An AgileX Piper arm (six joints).
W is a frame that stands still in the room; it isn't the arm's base.
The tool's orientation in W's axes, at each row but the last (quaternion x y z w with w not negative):
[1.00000 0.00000 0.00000 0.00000]
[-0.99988 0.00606 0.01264 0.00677]
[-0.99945 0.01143 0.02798 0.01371]
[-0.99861 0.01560 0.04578 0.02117]
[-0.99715 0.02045 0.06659 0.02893]
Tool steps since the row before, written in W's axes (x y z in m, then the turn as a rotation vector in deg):
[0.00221 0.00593 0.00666 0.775 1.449 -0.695]
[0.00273 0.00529 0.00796 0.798 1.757 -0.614]
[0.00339 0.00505 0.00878 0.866 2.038 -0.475]
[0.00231 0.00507 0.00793 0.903 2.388 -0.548]
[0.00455 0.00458 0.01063 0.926 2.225 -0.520]
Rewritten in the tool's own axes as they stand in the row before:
[0.00221 -0.00593 -0.00666 0.775 -1.449 0.695]
[0.00246 -0.00543 -0.00795 0.792 -1.758 0.618]
[0.00278 -0.00536 -0.00881 0.846 -2.044 0.483]
[0.00142 -0.00546 -0.00788 0.879 -2.392 0.568]
[0.00291 -0.00536 -0.01084 0.905 -2.232 0.527]

